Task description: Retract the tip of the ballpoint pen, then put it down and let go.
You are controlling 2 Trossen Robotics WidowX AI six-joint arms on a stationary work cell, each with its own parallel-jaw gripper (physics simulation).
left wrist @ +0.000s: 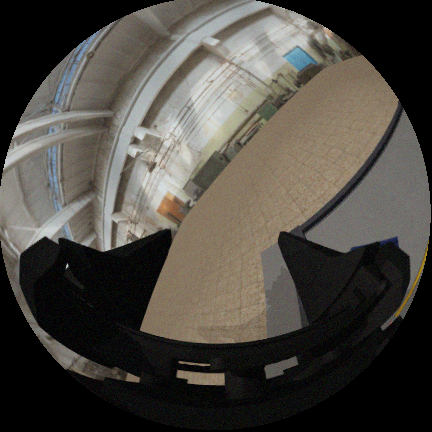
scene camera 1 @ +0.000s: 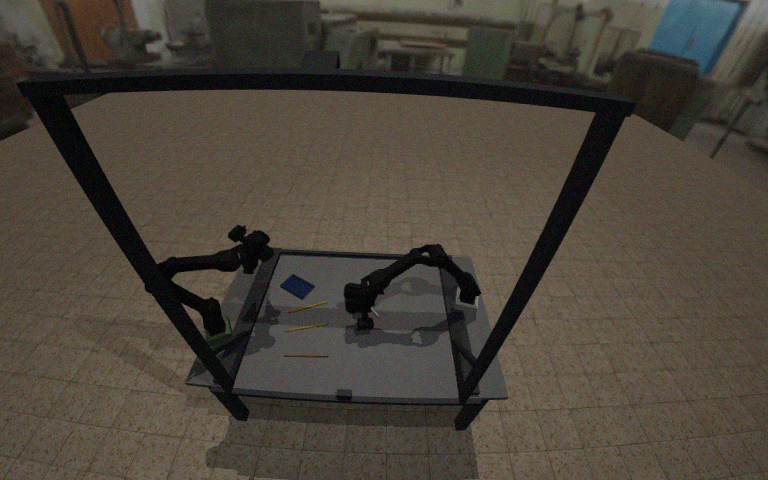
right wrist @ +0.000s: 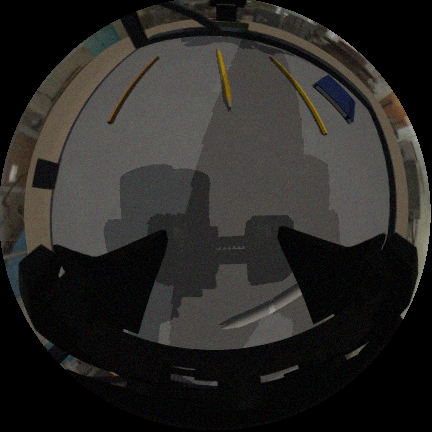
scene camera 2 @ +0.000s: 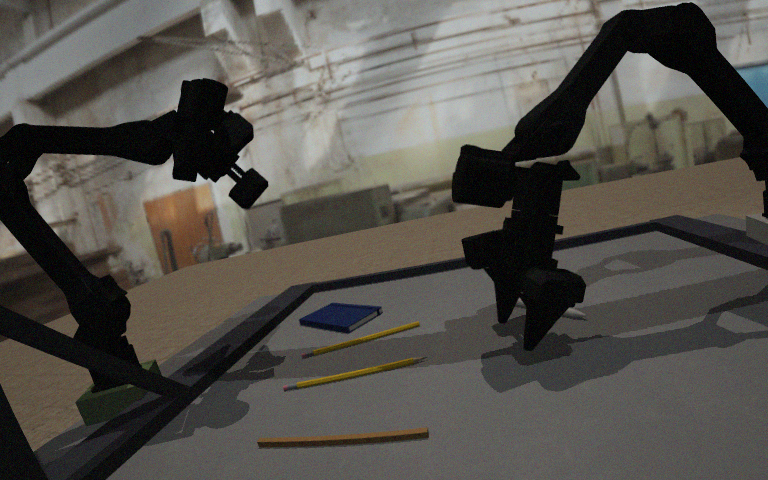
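Where they show: left gripper, between the fingertips: (left wrist: pixel 226 236) (scene camera 2: pixel 233 169); right gripper, between the fingertips: (scene camera 1: pixel 356 321) (right wrist: pixel 223 234) (scene camera 2: pixel 513 335); left arm's base, origin of its link: (scene camera 1: pixel 216 328); right arm's base, origin of its link: (scene camera 1: pixel 467 297).
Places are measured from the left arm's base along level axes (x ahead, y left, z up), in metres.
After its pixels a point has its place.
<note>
A light grey ballpoint pen (scene camera 1: pixel 374 311) {x 0.635, y -0.203, z -0.030 m} (scene camera 2: pixel 575 313) {x 0.636, y -0.229, z -0.032 m} (right wrist: pixel 272 307) {x 0.630, y -0.186, z -0.030 m} lies on the grey table. In the right wrist view its tapered end shows low between the fingers, and its other end is hidden behind the finger at the right of the picture. Whether the writing tip sticks out is too small and dark to tell. My right gripper (scene camera 2: pixel 515 335) {x 0.543, y -0.209, z -0.032 m} (right wrist: pixel 223 234) {x 0.543, y -0.209, z -0.032 m} is open and empty, pointing down low over the table close beside the pen. My left gripper (left wrist: pixel 226 236) {x 0.260, y 0.177, z 0.282 m} is open and empty, raised over the table's left side, far from the pen.
Two yellow pencils (scene camera 2: pixel 365 339) {x 0.390, y -0.044, z -0.036 m} (scene camera 2: pixel 355 373) {x 0.347, y -0.143, z -0.034 m} and an orange-brown stick (scene camera 1: pixel 305 356) {x 0.291, y -0.264, z -0.036 m} (scene camera 2: pixel 342 438) {x 0.300, y -0.267, z -0.033 m} lie left of the right gripper. A blue notebook (scene camera 1: pixel 297 286) {x 0.379, y 0.091, z -0.028 m} (scene camera 2: pixel 339 315) {x 0.379, y 0.084, z -0.028 m} (right wrist: pixel 338 95) {x 0.393, y 0.076, z -0.028 m} lies behind them. A dark frame (scene camera 1: pixel 339 80) {x 0.386, y -0.512, z 0.993 m} stands around the table.
</note>
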